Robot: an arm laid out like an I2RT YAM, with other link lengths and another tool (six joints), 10 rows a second.
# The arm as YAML. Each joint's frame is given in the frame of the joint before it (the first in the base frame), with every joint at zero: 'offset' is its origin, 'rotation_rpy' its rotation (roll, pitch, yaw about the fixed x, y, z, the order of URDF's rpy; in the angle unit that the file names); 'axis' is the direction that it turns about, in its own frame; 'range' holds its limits. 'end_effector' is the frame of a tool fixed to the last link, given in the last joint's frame.
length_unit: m
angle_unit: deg
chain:
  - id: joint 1
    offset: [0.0, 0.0, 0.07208]
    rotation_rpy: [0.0, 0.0, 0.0]
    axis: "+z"
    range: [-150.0, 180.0]
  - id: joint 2
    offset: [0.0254, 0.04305, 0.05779]
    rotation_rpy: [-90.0, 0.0, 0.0]
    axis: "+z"
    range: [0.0, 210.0]
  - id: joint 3
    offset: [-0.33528, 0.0, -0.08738]
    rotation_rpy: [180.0, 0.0, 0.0]
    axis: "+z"
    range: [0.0, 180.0]
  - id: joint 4
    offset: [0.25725, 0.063, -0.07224]
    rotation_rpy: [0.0, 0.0, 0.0]
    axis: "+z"
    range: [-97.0, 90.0]
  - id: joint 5
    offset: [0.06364, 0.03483, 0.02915]
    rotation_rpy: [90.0, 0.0, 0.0]
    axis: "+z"
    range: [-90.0, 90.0]
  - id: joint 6
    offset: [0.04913, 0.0, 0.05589]
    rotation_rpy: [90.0, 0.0, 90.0]
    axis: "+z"
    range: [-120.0, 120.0]
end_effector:
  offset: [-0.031, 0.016, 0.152]
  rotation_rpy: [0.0, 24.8, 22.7]
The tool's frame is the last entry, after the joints.
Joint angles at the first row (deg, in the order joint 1, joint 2, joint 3, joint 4, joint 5, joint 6):
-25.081 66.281 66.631 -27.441 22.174 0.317
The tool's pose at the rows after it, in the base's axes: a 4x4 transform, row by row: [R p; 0 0 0 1], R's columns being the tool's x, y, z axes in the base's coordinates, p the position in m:
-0.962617 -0.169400 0.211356 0.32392; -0.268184 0.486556 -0.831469 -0.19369; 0.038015 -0.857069 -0.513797 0.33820; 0 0 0 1
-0.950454 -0.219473 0.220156 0.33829; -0.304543 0.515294 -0.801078 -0.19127; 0.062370 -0.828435 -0.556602 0.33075; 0 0 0 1
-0.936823 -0.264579 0.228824 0.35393; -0.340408 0.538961 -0.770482 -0.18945; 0.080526 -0.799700 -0.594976 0.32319; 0 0 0 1
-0.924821 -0.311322 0.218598 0.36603; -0.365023 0.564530 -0.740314 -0.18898; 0.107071 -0.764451 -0.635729 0.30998; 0 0 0 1
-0.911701 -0.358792 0.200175 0.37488; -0.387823 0.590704 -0.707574 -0.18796; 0.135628 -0.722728 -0.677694 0.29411; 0 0 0 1
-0.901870 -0.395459 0.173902 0.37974; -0.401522 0.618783 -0.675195 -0.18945; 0.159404 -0.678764 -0.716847 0.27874; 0 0 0 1
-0.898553 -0.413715 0.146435 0.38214; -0.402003 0.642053 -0.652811 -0.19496; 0.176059 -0.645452 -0.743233 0.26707; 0 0 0 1
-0.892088 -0.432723 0.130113 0.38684; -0.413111 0.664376 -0.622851 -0.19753; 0.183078 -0.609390 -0.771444 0.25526; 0 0 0 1
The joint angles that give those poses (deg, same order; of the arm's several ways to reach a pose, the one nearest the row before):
-25.082 69.800 69.166 -30.085 19.222 0.294
-25.124 73.275 72.094 -32.533 16.776 0.252
-25.124 76.859 74.936 -34.414 14.415 0.120
-25.190 80.380 77.078 -36.315 12.710 0.120
-25.343 83.657 78.762 -38.327 11.071 0.099
-26.020 86.565 80.160 -40.271 9.454 0.121
-27.049 88.903 81.276 -41.540 8.381 0.119
-27.857 91.308 82.346 -42.522 6.699 0.120

